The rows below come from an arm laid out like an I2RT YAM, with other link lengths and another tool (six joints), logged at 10 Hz.
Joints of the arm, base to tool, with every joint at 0 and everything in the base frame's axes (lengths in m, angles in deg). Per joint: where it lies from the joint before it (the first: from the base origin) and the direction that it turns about. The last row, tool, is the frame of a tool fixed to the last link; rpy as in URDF.
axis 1: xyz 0.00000 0.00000 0.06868 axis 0 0 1
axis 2: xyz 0.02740 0.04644 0.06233 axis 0 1 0
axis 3: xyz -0.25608 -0.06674 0.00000 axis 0 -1 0
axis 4: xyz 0.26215 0.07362 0.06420 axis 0 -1 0
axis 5: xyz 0.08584 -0.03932 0.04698 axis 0 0 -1
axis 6: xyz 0.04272 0.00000 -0.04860 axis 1 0 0
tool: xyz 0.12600 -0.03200 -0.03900 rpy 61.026 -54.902 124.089
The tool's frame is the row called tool.
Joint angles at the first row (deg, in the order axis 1, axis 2, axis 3, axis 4, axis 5, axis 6):
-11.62 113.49 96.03 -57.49 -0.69 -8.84
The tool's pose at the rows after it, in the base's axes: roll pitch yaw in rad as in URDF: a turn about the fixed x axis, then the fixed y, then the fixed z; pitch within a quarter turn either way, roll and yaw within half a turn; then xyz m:
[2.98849 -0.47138 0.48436 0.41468 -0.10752 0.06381]
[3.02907 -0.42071 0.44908 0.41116 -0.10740 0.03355]
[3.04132 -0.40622 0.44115 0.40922 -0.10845 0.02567]
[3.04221 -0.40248 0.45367 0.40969 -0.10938 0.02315]
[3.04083 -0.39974 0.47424 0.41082 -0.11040 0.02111]
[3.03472 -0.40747 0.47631 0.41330 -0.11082 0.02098]
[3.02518 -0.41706 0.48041 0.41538 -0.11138 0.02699]
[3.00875 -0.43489 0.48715 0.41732 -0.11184 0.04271]
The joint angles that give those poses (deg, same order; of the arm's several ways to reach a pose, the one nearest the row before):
-11.07 117.82 96.03 -56.79 1.50 -5.34
-11.11 122.19 96.03 -56.03 1.78 -4.40
-11.31 123.33 96.03 -55.94 1.76 -4.43
-11.36 123.70 96.03 -55.75 1.76 -5.21
-11.35 124.01 96.03 -55.48 1.78 -6.37
-11.35 124.03 96.05 -54.94 1.76 -6.35
-11.35 123.42 96.42 -55.18 1.80 -6.37
-11.36 121.71 97.23 -56.36 1.83 -6.37

